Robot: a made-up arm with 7 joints.
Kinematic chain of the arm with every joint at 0, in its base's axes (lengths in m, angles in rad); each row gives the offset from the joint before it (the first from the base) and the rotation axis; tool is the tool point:
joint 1: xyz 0 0 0 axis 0 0.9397 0.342
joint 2: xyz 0 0 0 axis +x
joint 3: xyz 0 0 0 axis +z
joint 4: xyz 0.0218 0 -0.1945 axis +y
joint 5: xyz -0.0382 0 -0.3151 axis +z
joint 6: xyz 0 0 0 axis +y
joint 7: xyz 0 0 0 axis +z
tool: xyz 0 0 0
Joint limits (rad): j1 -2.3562..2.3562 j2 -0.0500..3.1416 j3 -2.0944..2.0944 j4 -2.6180..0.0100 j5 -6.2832..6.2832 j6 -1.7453..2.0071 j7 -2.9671..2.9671
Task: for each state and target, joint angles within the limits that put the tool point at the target. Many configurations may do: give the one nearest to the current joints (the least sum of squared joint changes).
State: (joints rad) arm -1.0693 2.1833 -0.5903 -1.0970 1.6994 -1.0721 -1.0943
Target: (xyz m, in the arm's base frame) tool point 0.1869 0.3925 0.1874
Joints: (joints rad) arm -0.8719 2.1968 -0.9861 -1.0490 1.6994 -1.0721 -1.0943
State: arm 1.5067 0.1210 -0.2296 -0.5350 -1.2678 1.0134 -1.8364
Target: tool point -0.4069 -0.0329 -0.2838
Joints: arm 1.4475 0.1574 -0.2071 -0.7471 -1.2678 1.0134 -1.8364
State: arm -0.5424 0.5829 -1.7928 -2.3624 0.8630 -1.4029 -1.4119
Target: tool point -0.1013 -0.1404 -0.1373
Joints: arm -0.0669 1.0505 -2.0944 -2.6158 0.8630 -1.4029 -1.4119
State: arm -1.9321 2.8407 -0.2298 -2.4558 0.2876 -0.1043 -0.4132
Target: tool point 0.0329 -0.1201 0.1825
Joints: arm -1.5806 2.8116 0.0813 -2.6160 0.2876 -0.1043 -0.4132
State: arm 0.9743 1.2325 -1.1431 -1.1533 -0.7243 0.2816 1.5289
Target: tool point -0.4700 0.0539 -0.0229
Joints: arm 1.5394 1.0584 -1.4793 -1.0466 -0.7243 0.2816 1.5289
